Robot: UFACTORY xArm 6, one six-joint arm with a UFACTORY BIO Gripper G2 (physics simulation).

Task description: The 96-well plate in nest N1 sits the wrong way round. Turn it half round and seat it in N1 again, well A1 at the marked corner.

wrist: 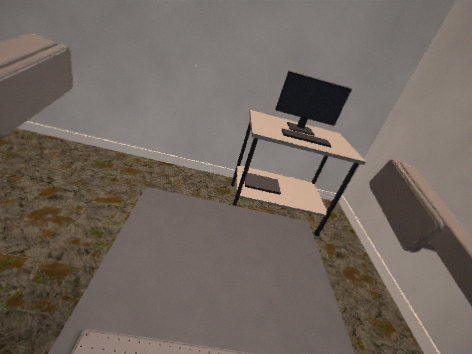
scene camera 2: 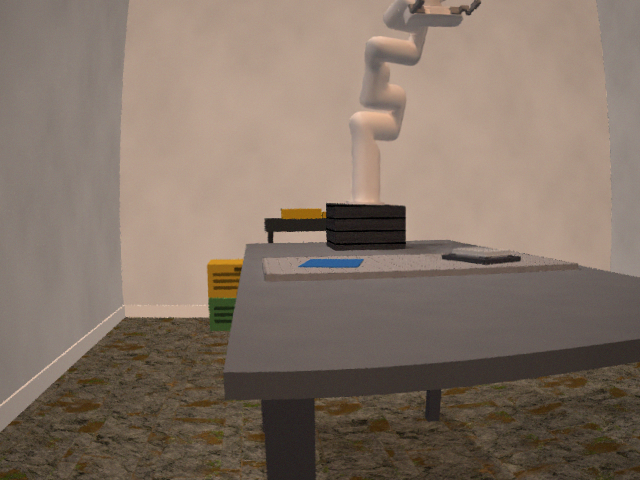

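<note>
The 96-well plate (scene camera 2: 483, 253) is a light, low slab lying in a dark nest (scene camera 2: 484, 259) at the right part of the perforated board, in the scene view. Its well A1, the marked corner and the nest's label are too small to tell. My gripper (scene camera 2: 445, 7) (wrist: 227, 145) is open and empty, high above the table, at the top edge of the scene view. In the wrist view its two fingers stand wide apart at the left and right edges. The plate and nest do not show in the wrist view.
The perforated board (scene camera 2: 413, 264) (wrist: 125, 341) lies on the grey table (scene camera 2: 392, 310) (wrist: 220, 260). A blue rectangle (scene camera 2: 332, 263) lies on its left part. The arm stands on a black block (scene camera 2: 366, 227). A desk (wrist: 300, 140) with a monitor (wrist: 314, 98) stands beyond the table.
</note>
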